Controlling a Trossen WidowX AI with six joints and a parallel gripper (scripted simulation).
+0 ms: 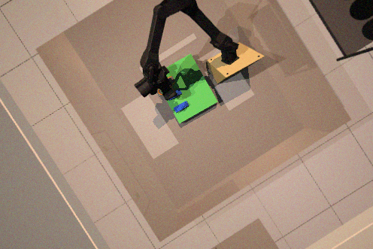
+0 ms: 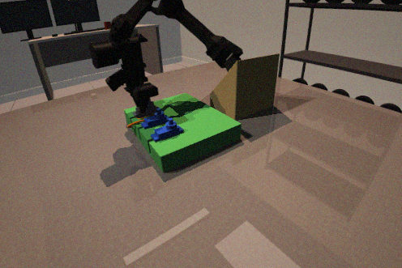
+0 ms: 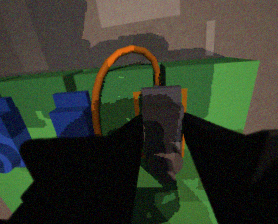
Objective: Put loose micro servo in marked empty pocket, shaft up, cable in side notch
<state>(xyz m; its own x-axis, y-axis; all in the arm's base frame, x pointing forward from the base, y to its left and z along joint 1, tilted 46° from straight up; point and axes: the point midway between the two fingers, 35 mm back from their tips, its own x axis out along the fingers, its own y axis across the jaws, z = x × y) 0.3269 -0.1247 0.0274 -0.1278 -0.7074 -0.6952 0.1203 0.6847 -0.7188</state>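
The green deck is 11 cm behind my gripper tip, 9 cm to the left of it and 4 cm below it.
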